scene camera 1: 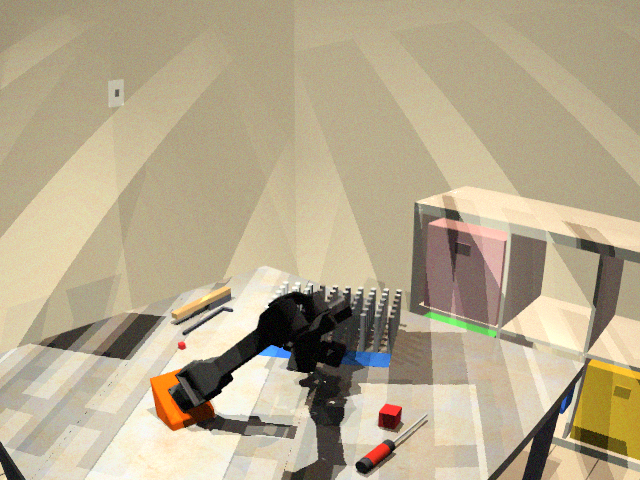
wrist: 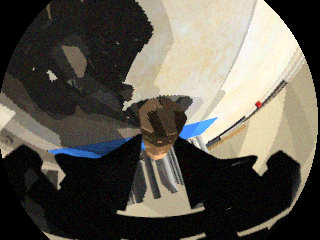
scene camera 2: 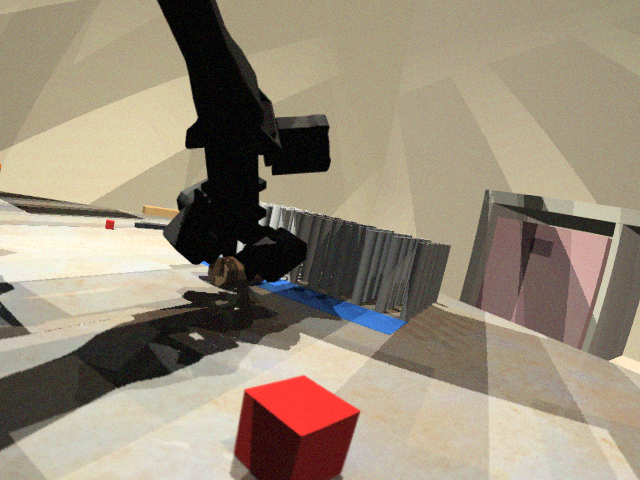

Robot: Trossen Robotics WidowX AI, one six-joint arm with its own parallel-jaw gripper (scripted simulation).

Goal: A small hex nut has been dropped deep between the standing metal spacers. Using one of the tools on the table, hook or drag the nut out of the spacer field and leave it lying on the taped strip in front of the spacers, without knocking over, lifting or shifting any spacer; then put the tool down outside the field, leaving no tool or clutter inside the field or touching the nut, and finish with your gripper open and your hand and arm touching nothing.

Path:
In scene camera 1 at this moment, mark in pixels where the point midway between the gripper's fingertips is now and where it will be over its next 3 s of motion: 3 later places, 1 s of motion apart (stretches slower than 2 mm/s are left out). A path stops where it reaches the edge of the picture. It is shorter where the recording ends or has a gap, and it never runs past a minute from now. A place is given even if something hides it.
My gripper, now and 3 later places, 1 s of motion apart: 305, 358; 303, 361; 302, 364; 300, 367

